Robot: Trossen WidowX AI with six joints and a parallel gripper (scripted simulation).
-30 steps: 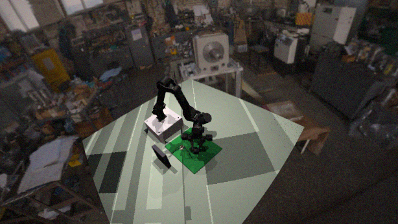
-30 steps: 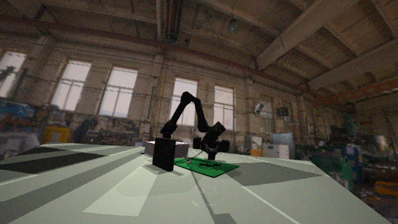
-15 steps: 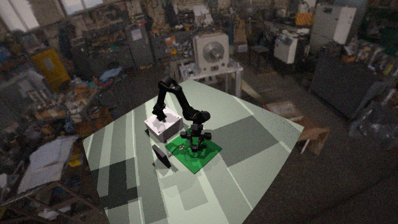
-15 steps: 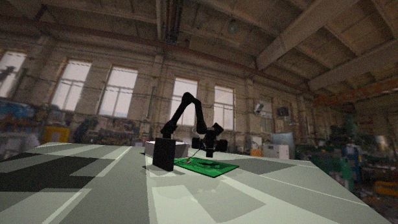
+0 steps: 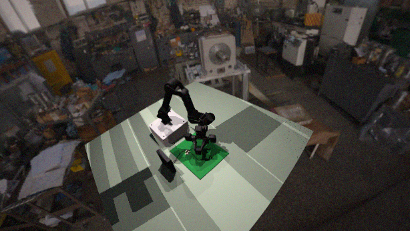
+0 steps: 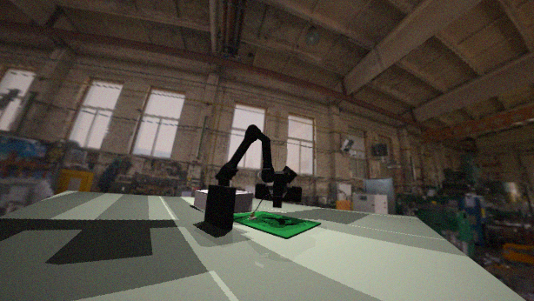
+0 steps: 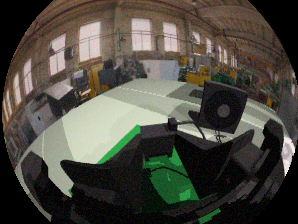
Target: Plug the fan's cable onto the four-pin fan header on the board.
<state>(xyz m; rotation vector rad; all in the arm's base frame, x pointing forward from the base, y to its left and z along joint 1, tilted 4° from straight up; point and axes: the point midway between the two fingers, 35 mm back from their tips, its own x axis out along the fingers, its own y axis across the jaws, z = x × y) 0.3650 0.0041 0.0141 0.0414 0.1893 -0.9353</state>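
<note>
Now: the green board 100 mm below my gripper tip, 50 mm behind it and 30 mm to the left of it. The rest, counted from my gripper tip: dark plug 10 mm below; black fan 160 mm to the right, 100 mm behind, 30 mm below.
</note>
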